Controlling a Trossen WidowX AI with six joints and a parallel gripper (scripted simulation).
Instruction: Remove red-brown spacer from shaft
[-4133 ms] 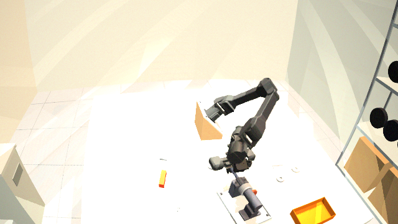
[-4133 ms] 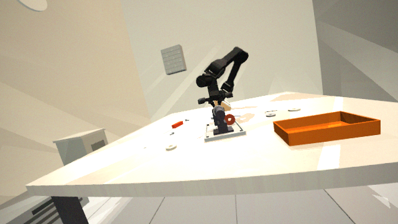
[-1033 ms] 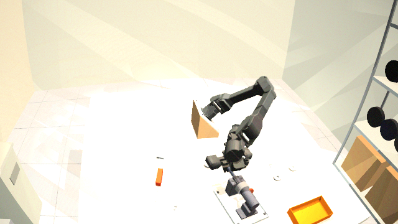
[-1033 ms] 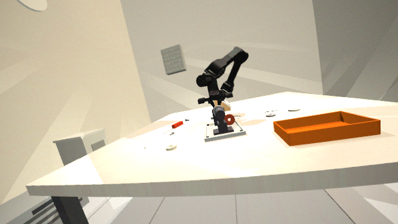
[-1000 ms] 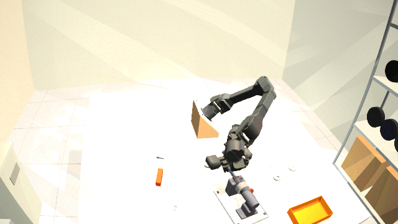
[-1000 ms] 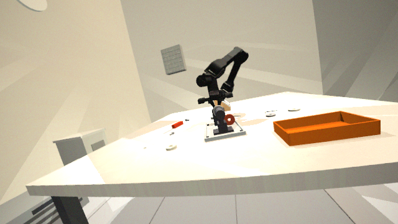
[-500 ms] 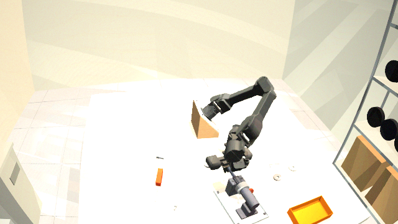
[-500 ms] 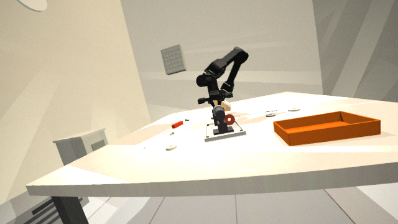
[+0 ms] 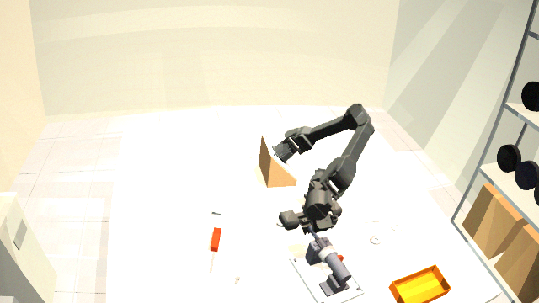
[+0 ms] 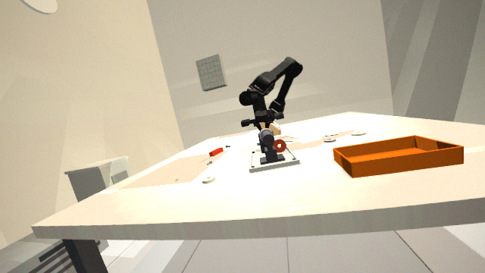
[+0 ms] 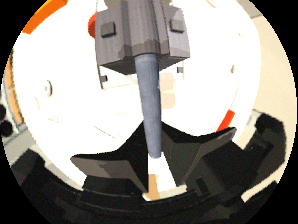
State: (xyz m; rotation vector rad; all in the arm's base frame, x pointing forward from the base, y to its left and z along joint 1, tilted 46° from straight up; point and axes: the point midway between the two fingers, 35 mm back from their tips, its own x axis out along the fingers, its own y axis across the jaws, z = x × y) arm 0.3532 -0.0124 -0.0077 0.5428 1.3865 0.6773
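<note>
The grey-blue shaft lies 70 mm ahead of my gripper tip, 30 mm above it and 10 mm to the left of it. Also, from my gripper tip: red-brown spacer (130 mm ahead, 60 mm to the left, 10 mm below); then orange tray (340 mm ahead, 290 mm to the left, 40 mm below).
</note>
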